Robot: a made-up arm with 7 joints. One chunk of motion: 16 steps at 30 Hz.
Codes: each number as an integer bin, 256 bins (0 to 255) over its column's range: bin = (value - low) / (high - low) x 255, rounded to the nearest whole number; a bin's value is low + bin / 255 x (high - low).
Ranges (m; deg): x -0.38..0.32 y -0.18..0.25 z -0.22..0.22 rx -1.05..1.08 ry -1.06..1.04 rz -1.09..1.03
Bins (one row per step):
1: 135 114 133 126 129 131
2: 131 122 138 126 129 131
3: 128 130 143 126 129 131
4: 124 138 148 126 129 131
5: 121 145 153 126 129 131
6: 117 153 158 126 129 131
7: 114 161 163 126 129 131
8: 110 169 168 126 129 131
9: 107 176 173 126 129 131
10: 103 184 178 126 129 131
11: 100 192 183 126 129 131
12: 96 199 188 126 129 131
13: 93 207 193 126 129 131
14: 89 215 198 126 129 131
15: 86 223 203 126 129 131
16: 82 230 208 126 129 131
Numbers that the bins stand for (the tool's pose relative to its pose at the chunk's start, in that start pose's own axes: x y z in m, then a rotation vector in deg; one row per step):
1: -0.0094 0.0122 0.0095 0.00 0.00 0.00
2: -0.0204 0.0257 0.0181 0.00 0.00 0.00
3: -0.0286 0.0392 0.0267 0.00 0.00 0.00
4: -0.0396 0.0527 0.0354 0.00 0.00 0.00
5: -0.0478 0.0645 0.0440 0.00 0.00 0.00
6: -0.0588 0.0780 0.0526 0.00 0.00 0.00
7: -0.0671 0.0915 0.0613 0.00 0.00 0.00
8: -0.0780 0.1050 0.0699 0.00 0.00 0.00
9: -0.0863 0.1168 0.0785 0.00 0.00 0.00
10: -0.0973 0.1303 0.0871 0.00 0.00 0.00
11: -0.1055 0.1438 0.0958 0.00 0.00 0.00
12: -0.1165 0.1556 0.1044 0.00 0.00 0.00
13: -0.1247 0.1691 0.1130 0.00 0.00 0.00
14: -0.1357 0.1825 0.1216 0.00 0.00 0.00
15: -0.1439 0.1960 0.1303 0.00 0.00 0.00
16: -0.1549 0.2078 0.1389 0.00 0.00 0.00

